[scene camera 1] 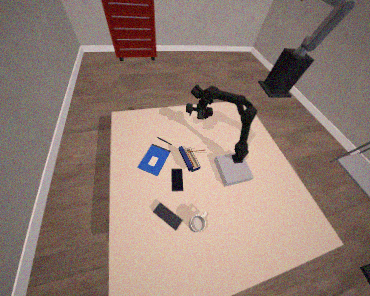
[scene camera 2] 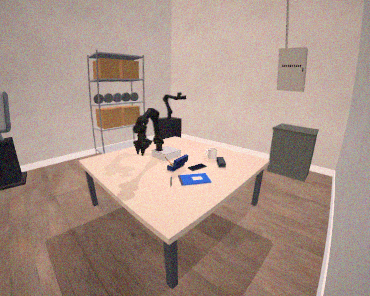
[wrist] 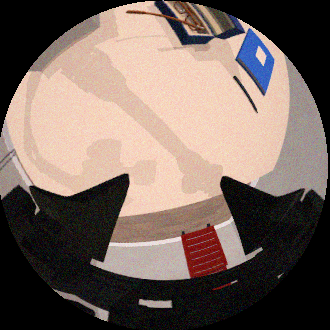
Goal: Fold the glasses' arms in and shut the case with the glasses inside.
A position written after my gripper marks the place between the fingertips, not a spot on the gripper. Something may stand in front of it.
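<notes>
My gripper (wrist: 177, 179) open, holding nothing. Blue notebook (wrist: 259, 68) resting on the table.
</notes>
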